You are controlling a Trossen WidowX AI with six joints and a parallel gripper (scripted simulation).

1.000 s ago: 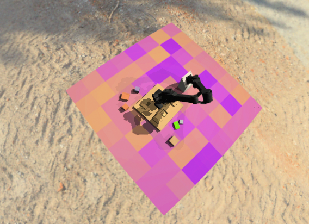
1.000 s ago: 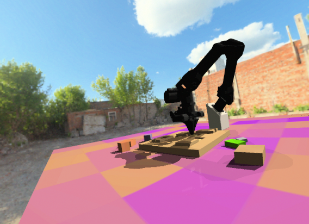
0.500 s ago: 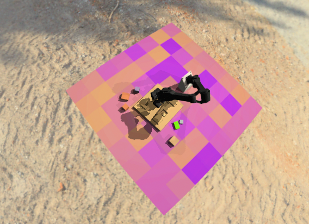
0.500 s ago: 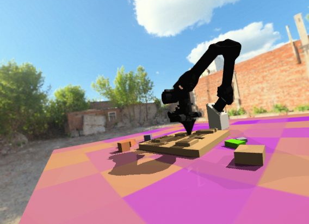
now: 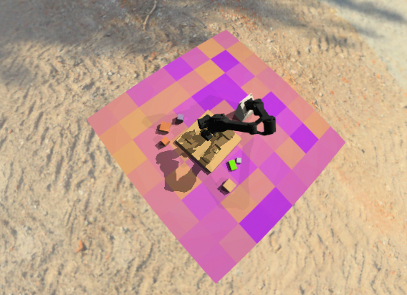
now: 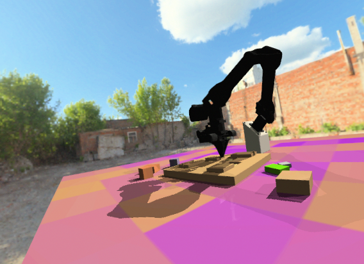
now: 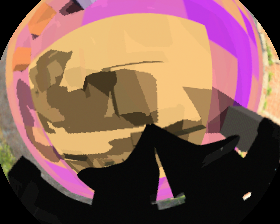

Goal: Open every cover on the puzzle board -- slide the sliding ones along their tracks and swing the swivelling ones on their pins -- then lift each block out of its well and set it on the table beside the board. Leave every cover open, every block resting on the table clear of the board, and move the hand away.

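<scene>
Now: the tan puzzle board 30 mm ahead of my gripper tip, 20 mm to the left of it and 10 mm below it. From my gripper tip the other things lie so: green block 240 mm to the left, 30 mm ahead, 20 mm below; orange block 230 mm ahead, 210 mm to the right, 20 mm below; greyish-purple block 200 mm to the right, 110 mm ahead, 10 mm below.
</scene>
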